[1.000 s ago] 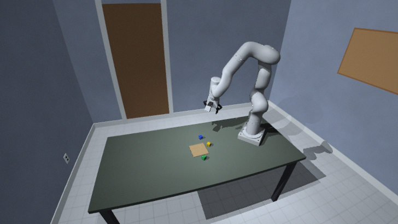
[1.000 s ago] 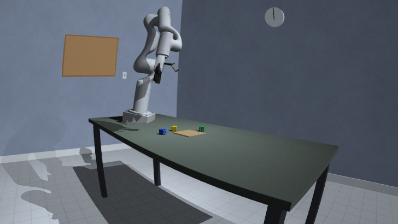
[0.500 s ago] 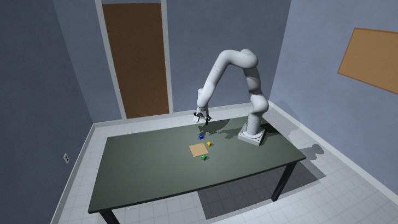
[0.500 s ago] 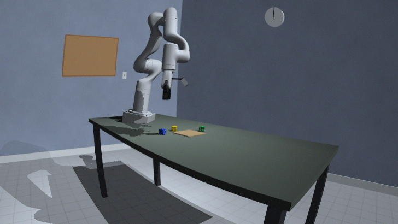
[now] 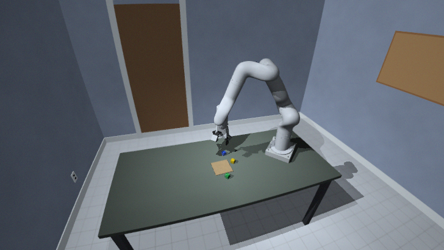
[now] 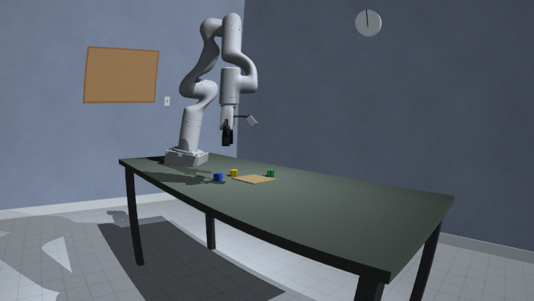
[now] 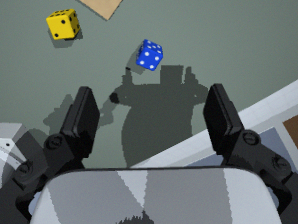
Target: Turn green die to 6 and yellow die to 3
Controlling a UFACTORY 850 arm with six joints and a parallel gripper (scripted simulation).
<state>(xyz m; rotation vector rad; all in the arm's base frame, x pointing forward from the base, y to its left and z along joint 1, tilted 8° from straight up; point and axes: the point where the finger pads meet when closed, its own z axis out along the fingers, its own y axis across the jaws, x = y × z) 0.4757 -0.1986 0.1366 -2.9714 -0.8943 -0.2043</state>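
The blue die lies 3 cm behind my hand, 2 cm to the right of it and 15 cm below it. Also, from my hand: green die 7 cm ahead, 22 cm to the left, 15 cm below; then tan mat 6 cm ahead, 11 cm to the left, 16 cm below; then yellow die 5 cm behind, 10 cm to the left, 15 cm below.
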